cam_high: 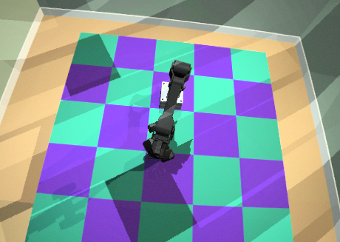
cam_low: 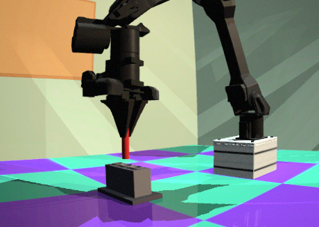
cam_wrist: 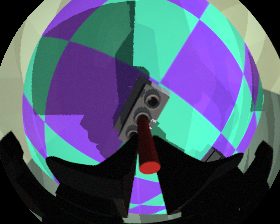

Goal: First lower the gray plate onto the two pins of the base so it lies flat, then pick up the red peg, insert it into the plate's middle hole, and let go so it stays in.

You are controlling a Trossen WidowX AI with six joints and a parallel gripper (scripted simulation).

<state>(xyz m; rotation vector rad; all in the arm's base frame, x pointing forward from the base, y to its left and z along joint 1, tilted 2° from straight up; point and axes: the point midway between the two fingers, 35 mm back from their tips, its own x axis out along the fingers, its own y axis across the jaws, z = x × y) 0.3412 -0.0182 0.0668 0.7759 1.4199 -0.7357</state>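
Right now my gripper tip is 7 cm above the gray plate. The rest, counted from my gripper tip: gray base: 11 cm below; red peg: right at my gripper tip.
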